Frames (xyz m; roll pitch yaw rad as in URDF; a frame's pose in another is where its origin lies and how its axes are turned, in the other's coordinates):
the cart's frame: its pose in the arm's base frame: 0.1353 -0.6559 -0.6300 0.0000 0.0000 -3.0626
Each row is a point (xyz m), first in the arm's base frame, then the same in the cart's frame.
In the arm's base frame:
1: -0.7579 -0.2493 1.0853
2: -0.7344 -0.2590 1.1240
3: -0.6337 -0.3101 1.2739
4: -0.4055 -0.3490 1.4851
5: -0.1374 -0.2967 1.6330
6: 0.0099 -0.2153 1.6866
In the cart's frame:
1: 0.8583 -0.4758 1.7153
2: 0.8357 -0.4643 1.7540
3: 0.7393 -0.4054 1.9039
4: 0.5149 -0.3486 2.1151
5: 0.2435 -0.3796 2.2630
6: 0.0902 -0.4491 2.3166

